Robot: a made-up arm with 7 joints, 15 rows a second.
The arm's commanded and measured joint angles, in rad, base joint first. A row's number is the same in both.
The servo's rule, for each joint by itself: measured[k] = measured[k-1] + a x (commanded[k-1-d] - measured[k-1]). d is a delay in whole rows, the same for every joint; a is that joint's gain. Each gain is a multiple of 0.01, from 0.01 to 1. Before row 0 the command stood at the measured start. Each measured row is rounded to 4 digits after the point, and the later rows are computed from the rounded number. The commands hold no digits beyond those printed.
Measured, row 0:
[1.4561, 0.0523, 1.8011, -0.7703, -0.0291, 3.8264, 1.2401]
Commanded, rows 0 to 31:
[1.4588, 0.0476, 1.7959, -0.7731, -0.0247, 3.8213, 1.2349]
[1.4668, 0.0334, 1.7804, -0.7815, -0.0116, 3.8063, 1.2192]
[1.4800, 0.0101, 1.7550, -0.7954, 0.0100, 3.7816, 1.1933]
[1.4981, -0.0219, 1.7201, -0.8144, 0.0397, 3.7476, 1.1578]
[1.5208, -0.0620, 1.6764, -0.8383, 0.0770, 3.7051, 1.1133]
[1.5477, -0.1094, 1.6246, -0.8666, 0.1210, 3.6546, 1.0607]
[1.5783, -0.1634, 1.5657, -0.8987, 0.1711, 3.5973, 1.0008]
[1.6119, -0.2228, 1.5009, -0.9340, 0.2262, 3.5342, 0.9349]
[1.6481, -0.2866, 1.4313, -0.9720, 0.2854, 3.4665, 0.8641]
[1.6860, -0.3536, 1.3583, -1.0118, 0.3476, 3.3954, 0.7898]
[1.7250, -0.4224, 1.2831, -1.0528, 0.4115, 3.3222, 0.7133]
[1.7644, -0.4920, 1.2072, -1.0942, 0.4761, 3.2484, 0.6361]
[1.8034, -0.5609, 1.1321, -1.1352, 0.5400, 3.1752, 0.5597]
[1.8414, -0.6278, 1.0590, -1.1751, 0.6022, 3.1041, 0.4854]
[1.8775, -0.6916, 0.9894, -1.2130, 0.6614, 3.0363, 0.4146]
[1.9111, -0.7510, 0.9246, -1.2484, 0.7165, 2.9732, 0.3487]
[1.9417, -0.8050, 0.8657, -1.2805, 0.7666, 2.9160, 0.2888]
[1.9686, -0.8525, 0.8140, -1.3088, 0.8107, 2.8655, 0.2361]
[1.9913, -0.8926, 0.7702, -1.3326, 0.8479, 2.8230, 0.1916]
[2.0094, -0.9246, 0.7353, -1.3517, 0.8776, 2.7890, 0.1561]
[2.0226, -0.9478, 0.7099, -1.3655, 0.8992, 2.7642, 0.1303]
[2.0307, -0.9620, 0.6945, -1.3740, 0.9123, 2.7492, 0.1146]
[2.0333, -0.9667, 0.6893, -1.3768, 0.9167, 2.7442, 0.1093]
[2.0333, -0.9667, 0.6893, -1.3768, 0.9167, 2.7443, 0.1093]
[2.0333, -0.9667, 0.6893, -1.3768, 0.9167, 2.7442, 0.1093]
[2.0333, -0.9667, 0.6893, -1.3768, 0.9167, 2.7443, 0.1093]
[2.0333, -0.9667, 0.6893, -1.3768, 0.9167, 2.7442, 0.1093]
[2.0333, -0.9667, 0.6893, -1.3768, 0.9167, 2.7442, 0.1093]
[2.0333, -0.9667, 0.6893, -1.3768, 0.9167, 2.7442, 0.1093]
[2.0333, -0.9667, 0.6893, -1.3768, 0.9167, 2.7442, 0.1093]
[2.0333, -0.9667, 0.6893, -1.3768, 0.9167, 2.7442, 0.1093]
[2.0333, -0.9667, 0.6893, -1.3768, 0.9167, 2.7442, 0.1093]
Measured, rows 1 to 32:
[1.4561, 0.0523, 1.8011, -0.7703, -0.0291, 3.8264, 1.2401]
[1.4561, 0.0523, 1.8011, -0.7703, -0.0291, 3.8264, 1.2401]
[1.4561, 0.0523, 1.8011, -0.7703, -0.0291, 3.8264, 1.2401]
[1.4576, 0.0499, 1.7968, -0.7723, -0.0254, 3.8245, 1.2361]
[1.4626, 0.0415, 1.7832, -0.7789, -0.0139, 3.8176, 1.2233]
[1.4720, 0.0255, 1.7598, -0.7908, 0.0059, 3.8039, 1.2005]
[1.4861, 0.0013, 1.7268, -0.8078, 0.0340, 3.7825, 1.1680]
[1.5048, -0.0310, 1.6850, -0.8298, 0.0697, 3.7531, 1.1264]
[1.5280, -0.0710, 1.6349, -0.8563, 0.1123, 3.7157, 1.0765]
[1.5552, -0.1181, 1.5775, -0.8868, 0.1611, 3.6707, 1.0190]
[1.5858, -0.1715, 1.5139, -0.9208, 0.2151, 3.6188, 0.9551]
[1.6194, -0.2302, 1.4453, -0.9577, 0.2734, 3.5609, 0.8859]
[1.6554, -0.2931, 1.3731, -0.9967, 0.3350, 3.4980, 0.8129]
[1.6930, -0.3590, 1.2984, -1.0371, 0.3985, 3.4312, 0.7372]
[1.7316, -0.4268, 1.2227, -1.0782, 0.4629, 3.3617, 0.6604]
[1.7704, -0.4952, 1.1475, -1.1192, 0.5269, 3.2908, 0.5839]
[1.8087, -0.5628, 1.0740, -1.1594, 0.5894, 3.2199, 0.5090]
[1.8459, -0.6285, 1.0038, -1.1980, 0.6492, 3.1501, 0.4373]
[1.8811, -0.6910, 0.9381, -1.2343, 0.7051, 3.0829, 0.3700]
[1.9138, -0.7491, 0.8780, -1.2676, 0.7561, 3.0195, 0.3083]
[1.9434, -0.8018, 0.8249, -1.2973, 0.8014, 2.9610, 0.2534]
[1.9693, -0.8481, 0.7795, -1.3227, 0.8400, 2.9086, 0.2064]
[1.9910, -0.8871, 0.7428, -1.3436, 0.8712, 2.8632, 0.1682]
[2.0081, -0.9181, 0.7155, -1.3594, 0.8944, 2.8256, 0.1394]
[2.0203, -0.9405, 0.6981, -1.3699, 0.9093, 2.7966, 0.1206]
[2.0273, -0.9539, 0.6908, -1.3749, 0.9154, 2.7767, 0.1120]
[2.0305, -0.9604, 0.6896, -1.3763, 0.9165, 2.7644, 0.1099]
[2.0320, -0.9636, 0.6894, -1.3767, 0.9167, 2.7567, 0.1094]
[2.0327, -0.9652, 0.6893, -1.3768, 0.9167, 2.7520, 0.1093]
[2.0330, -0.9660, 0.6893, -1.3768, 0.9167, 2.7490, 0.1093]
[2.0332, -0.9664, 0.6893, -1.3768, 0.9167, 2.7472, 0.1093]
[2.0333, -0.9666, 0.6893, -1.3768, 0.9167, 2.7461, 0.1093]
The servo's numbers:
d 3
a 0.54 0.51 0.83 0.72 0.83 0.38 0.76

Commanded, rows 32 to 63:
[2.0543, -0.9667, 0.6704, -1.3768, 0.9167, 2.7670, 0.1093]
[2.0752, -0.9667, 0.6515, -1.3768, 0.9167, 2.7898, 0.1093]
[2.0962, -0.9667, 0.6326, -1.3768, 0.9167, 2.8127, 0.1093]
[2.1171, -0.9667, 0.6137, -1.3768, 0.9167, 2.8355, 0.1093]
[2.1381, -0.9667, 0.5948, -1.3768, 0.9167, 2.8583, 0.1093]
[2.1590, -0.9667, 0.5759, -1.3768, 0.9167, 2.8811, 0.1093]
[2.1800, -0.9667, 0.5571, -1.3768, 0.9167, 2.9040, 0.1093]
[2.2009, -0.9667, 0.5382, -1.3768, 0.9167, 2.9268, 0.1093]
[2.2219, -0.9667, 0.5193, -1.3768, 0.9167, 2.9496, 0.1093]
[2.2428, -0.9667, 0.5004, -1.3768, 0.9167, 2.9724, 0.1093]
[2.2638, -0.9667, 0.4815, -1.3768, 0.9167, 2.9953, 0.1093]
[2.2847, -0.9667, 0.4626, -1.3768, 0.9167, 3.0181, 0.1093]
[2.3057, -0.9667, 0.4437, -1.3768, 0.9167, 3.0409, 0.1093]
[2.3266, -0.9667, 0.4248, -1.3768, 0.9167, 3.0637, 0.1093]
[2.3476, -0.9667, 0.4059, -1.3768, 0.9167, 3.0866, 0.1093]
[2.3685, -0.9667, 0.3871, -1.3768, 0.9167, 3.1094, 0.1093]
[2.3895, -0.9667, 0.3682, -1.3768, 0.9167, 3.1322, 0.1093]
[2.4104, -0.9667, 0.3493, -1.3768, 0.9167, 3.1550, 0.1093]
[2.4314, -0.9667, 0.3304, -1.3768, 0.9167, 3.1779, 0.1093]
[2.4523, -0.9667, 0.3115, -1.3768, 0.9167, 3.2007, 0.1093]
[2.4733, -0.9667, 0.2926, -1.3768, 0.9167, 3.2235, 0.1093]
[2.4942, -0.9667, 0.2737, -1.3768, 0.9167, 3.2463, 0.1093]
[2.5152, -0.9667, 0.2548, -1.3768, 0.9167, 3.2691, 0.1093]
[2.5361, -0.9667, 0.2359, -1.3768, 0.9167, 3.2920, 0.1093]
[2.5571, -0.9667, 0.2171, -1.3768, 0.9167, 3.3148, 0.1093]
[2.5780, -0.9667, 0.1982, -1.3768, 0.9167, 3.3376, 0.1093]
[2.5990, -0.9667, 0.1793, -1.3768, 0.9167, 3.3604, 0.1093]
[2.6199, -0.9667, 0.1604, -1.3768, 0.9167, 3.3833, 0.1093]
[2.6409, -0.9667, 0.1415, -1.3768, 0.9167, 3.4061, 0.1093]
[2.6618, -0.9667, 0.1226, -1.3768, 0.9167, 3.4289, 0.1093]
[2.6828, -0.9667, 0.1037, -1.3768, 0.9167, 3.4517, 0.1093]
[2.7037, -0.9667, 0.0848, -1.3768, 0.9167, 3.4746, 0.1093]
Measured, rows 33 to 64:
[2.0333, -0.9667, 0.6893, -1.3768, 0.9167, 2.7454, 0.1093]
[2.0333, -0.9667, 0.6893, -1.3768, 0.9167, 2.7449, 0.1093]
[2.0333, -0.9667, 0.6893, -1.3768, 0.9167, 2.7446, 0.1093]
[2.0446, -0.9667, 0.6736, -1.3768, 0.9167, 2.7531, 0.1093]
[2.0611, -0.9667, 0.6553, -1.3768, 0.9167, 2.7670, 0.1093]
[2.0801, -0.9667, 0.6365, -1.3768, 0.9167, 2.7844, 0.1093]
[2.1001, -0.9667, 0.6176, -1.3768, 0.9167, 2.8038, 0.1093]
[2.1206, -0.9667, 0.5987, -1.3768, 0.9167, 2.8245, 0.1093]
[2.1413, -0.9667, 0.5798, -1.3768, 0.9167, 2.8460, 0.1093]
[2.1622, -0.9667, 0.5610, -1.3768, 0.9167, 2.8680, 0.1093]
[2.1831, -0.9667, 0.5421, -1.3768, 0.9167, 2.8903, 0.1093]
[2.2041, -0.9667, 0.5232, -1.3768, 0.9167, 2.9128, 0.1093]
[2.2250, -0.9667, 0.5043, -1.3768, 0.9167, 2.9354, 0.1093]
[2.2460, -0.9667, 0.4854, -1.3768, 0.9167, 2.9582, 0.1093]
[2.2669, -0.9667, 0.4665, -1.3768, 0.9167, 2.9810, 0.1093]
[2.2879, -0.9667, 0.4476, -1.3768, 0.9167, 3.0038, 0.1093]
[2.3088, -0.9667, 0.4287, -1.3768, 0.9167, 3.0266, 0.1093]
[2.3298, -0.9667, 0.4098, -1.3768, 0.9167, 3.0494, 0.1093]
[2.3507, -0.9667, 0.3910, -1.3768, 0.9167, 3.0722, 0.1093]
[2.3717, -0.9667, 0.3721, -1.3768, 0.9167, 3.0950, 0.1093]
[2.3926, -0.9667, 0.3532, -1.3768, 0.9167, 3.1178, 0.1093]
[2.4136, -0.9667, 0.3343, -1.3768, 0.9167, 3.1406, 0.1093]
[2.4345, -0.9667, 0.3154, -1.3768, 0.9167, 3.1634, 0.1093]
[2.4555, -0.9667, 0.2965, -1.3768, 0.9167, 3.1862, 0.1093]
[2.4764, -0.9667, 0.2776, -1.3768, 0.9167, 3.2090, 0.1093]
[2.4974, -0.9667, 0.2587, -1.3768, 0.9167, 3.2318, 0.1093]
[2.5183, -0.9667, 0.2398, -1.3768, 0.9167, 3.2547, 0.1093]
[2.5393, -0.9667, 0.2210, -1.3768, 0.9167, 3.2775, 0.1093]
[2.5602, -0.9667, 0.2021, -1.3768, 0.9167, 3.3003, 0.1093]
[2.5812, -0.9667, 0.1832, -1.3768, 0.9167, 3.3231, 0.1093]
[2.6021, -0.9667, 0.1643, -1.3768, 0.9167, 3.3460, 0.1093]
[2.6231, -0.9667, 0.1454, -1.3768, 0.9167, 3.3688, 0.1093]

